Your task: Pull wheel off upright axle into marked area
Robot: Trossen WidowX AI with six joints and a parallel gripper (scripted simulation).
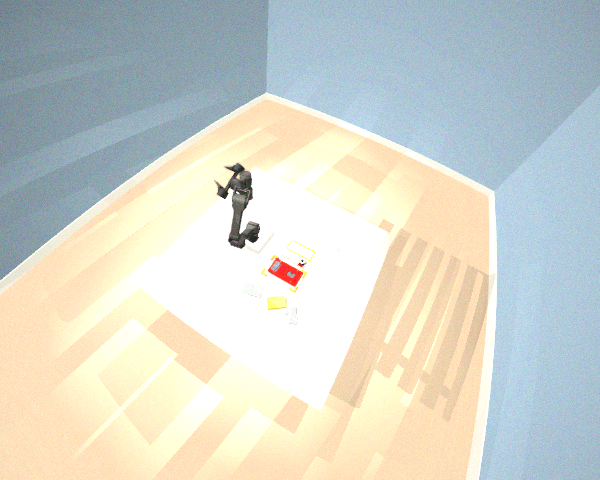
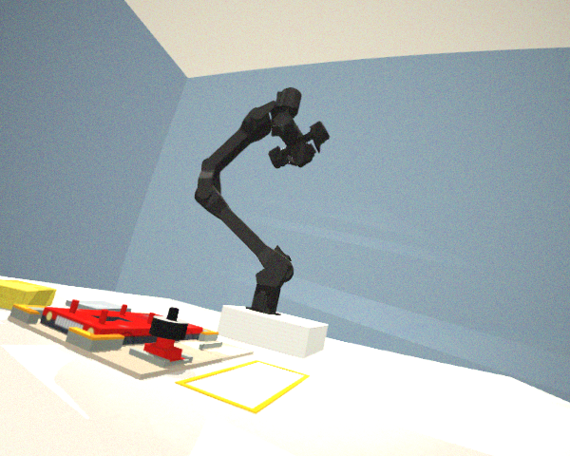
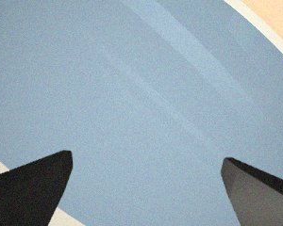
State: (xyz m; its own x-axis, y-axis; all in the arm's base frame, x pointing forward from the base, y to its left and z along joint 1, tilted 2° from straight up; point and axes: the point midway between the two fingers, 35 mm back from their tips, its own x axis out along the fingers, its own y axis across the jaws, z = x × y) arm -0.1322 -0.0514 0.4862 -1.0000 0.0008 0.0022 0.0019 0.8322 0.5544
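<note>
My gripper tip is now 51 cm short of the black wheel, 11 cm to the right of it and 51 cm above it. Round my gripper tip: yellow block: 54 cm ahead, 20 cm to the right, 54 cm below.
</note>
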